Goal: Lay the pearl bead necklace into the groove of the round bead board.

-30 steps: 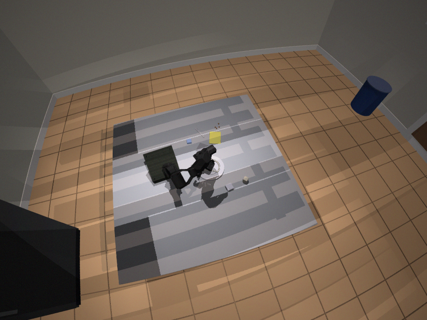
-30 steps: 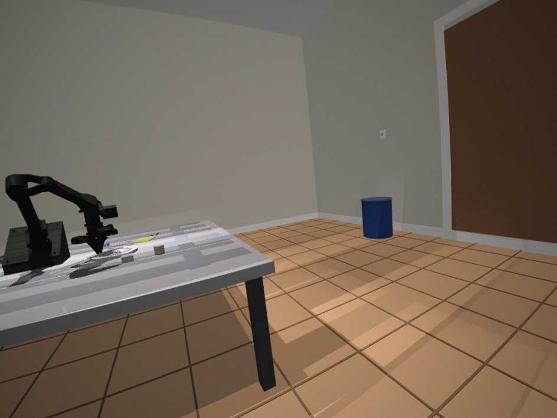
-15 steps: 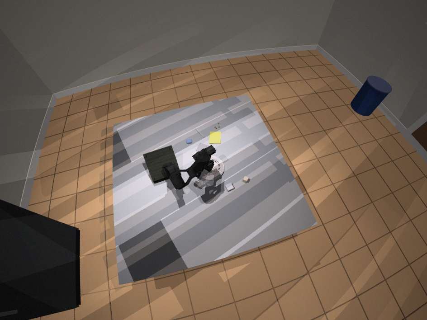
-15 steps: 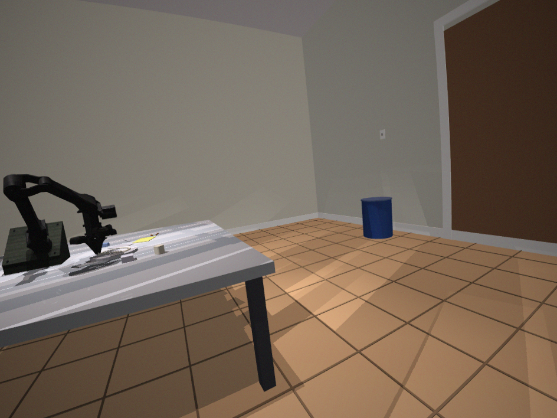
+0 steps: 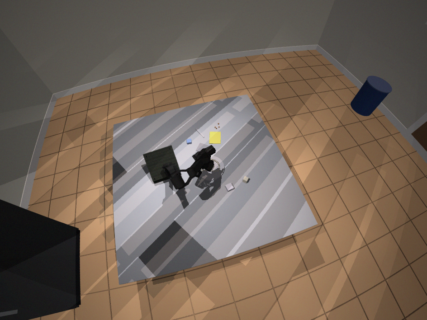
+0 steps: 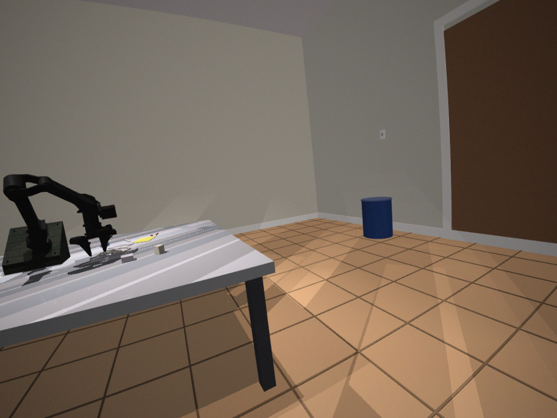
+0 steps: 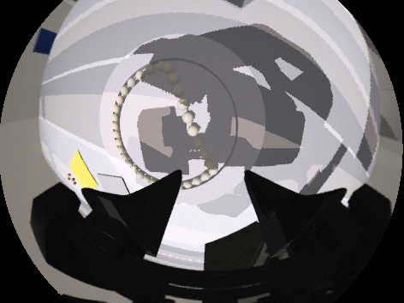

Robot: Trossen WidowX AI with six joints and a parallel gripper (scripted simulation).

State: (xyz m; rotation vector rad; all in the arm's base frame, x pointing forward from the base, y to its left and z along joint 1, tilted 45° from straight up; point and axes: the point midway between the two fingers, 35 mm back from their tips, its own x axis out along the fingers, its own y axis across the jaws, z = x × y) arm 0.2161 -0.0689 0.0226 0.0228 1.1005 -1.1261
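The round bead board lies 70 mm ahead of my gripper tip and 10 mm below it. The rest, counted from my gripper tip: grey card: 180 mm to the left, 80 mm ahead, 20 mm below; then blue block: 290 mm to the left, 10 mm below, 10 mm behind; then white block: 190 mm to the right, 130 mm ahead, 10 mm below.
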